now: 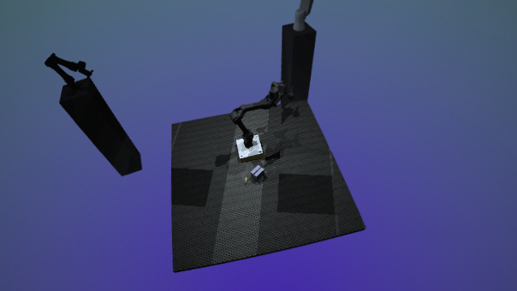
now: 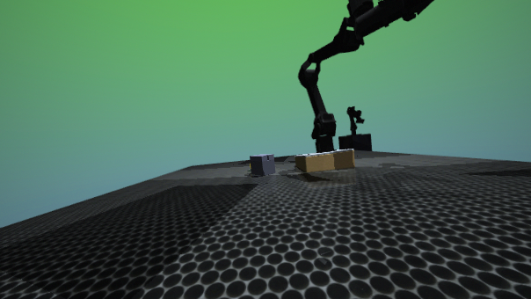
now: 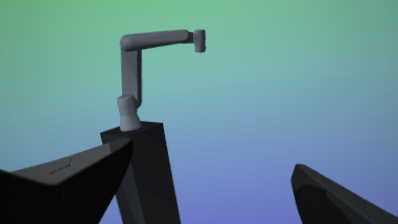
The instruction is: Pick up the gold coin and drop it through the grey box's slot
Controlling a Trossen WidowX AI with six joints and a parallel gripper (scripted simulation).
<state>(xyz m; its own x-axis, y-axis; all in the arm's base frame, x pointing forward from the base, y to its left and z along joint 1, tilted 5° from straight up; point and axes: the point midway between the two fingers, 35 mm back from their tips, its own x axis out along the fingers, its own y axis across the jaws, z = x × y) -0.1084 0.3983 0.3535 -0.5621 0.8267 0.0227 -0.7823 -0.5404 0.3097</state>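
Now: the gold coin 41 cm ahead of my gripper tip, 52 cm to the right of it and 43 cm below it.
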